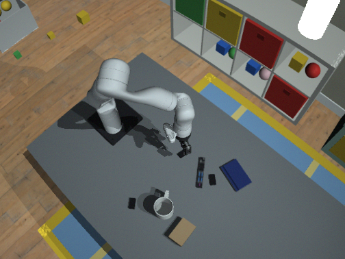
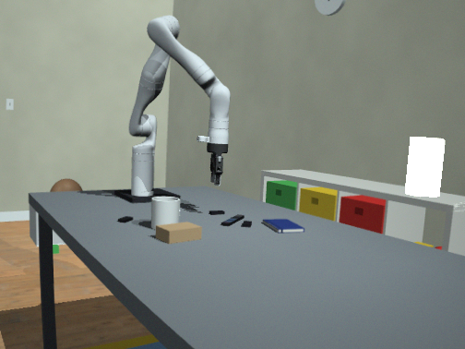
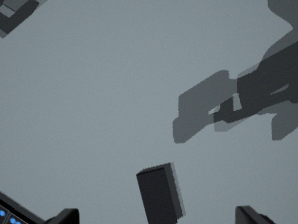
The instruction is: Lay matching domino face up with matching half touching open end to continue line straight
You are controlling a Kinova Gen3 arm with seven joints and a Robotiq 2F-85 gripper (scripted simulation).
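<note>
The dark domino lies 11 cm below my hand, 1 cm to the left of it and 1 cm ahead of it. From my hand the other things lie so: white mug 26 cm to the right, 14 cm ahead, 7 cm below; then cardboard box 28 cm to the right, 27 cm ahead, 10 cm below.
</note>
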